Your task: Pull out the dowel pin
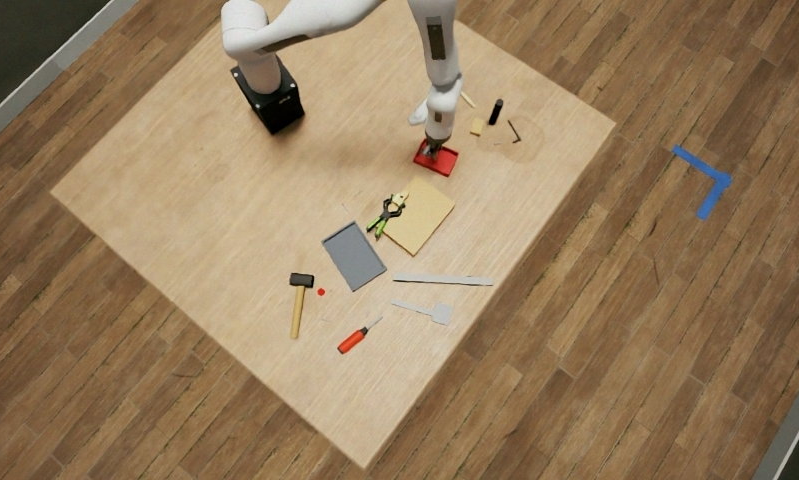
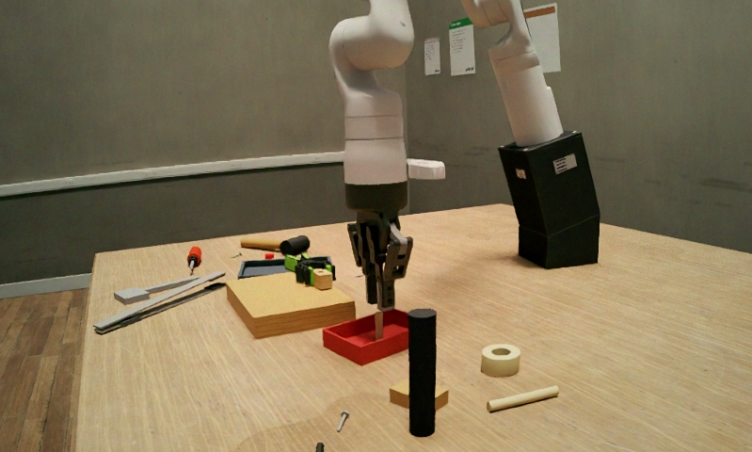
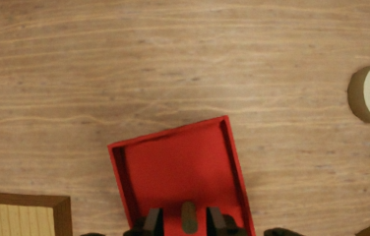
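The dowel pin is 50 mm below my hand. Round my hand: wooden block 10 mm ahead, 180 mm to the right, 30 mm below; tape ring 70 mm behind, 150 mm to the left, 60 mm below; red tray 10 mm ahead, 60 mm below.
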